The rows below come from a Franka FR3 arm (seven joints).
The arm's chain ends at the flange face. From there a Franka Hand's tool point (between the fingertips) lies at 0.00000 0.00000 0.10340 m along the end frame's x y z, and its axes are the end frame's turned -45 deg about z.
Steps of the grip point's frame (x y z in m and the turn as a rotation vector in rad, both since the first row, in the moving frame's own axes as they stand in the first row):
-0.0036, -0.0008, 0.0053, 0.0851, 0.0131, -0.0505
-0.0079, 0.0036, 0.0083, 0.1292, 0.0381, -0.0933
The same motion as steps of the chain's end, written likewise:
0.0023, 0.0090, 0.0057, 0.0694, -0.0509, -0.0505
0.0042, 0.0200, 0.0092, 0.1183, -0.0644, -0.0933

